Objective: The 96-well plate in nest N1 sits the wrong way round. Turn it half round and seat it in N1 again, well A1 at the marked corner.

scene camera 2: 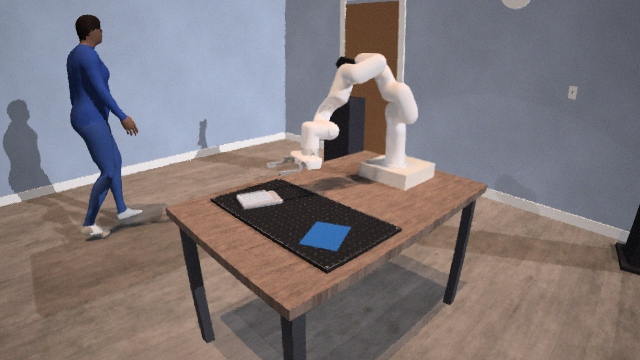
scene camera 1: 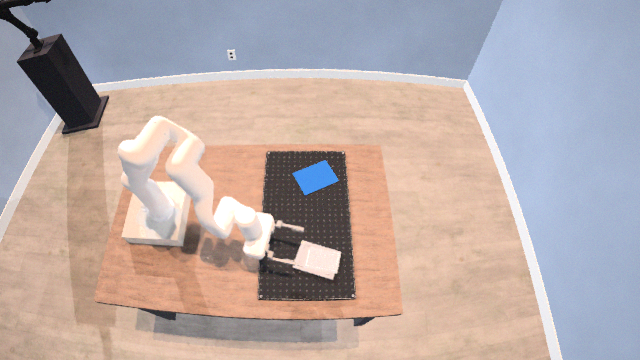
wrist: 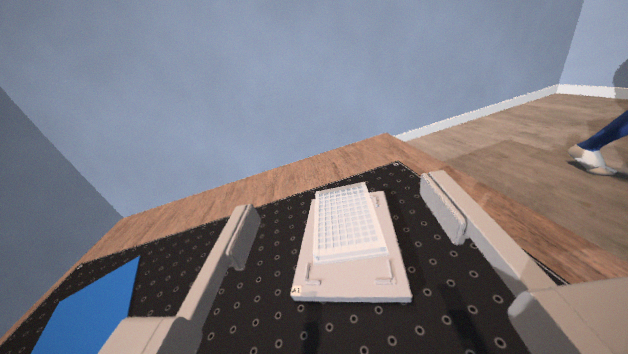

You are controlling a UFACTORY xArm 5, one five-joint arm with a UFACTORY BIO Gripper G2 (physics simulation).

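Observation:
The white 96-well plate lies on the pale nest N1. In the wrist view it is shifted toward the nest's far end and slightly skewed; its far edge reaches past the nest's, and the two near corner brackets stand uncovered. A label A1 marks the nest's near left corner. A faint bluish mark shows at the plate's near right corner. My gripper is open and empty, above and short of the plate, on the arm's side, its fingers pointing toward it.
The nest stands on a black perforated board. A flat blue sheet lies near the board's other end. The wooden table surrounds the board. A person in blue is beyond the table.

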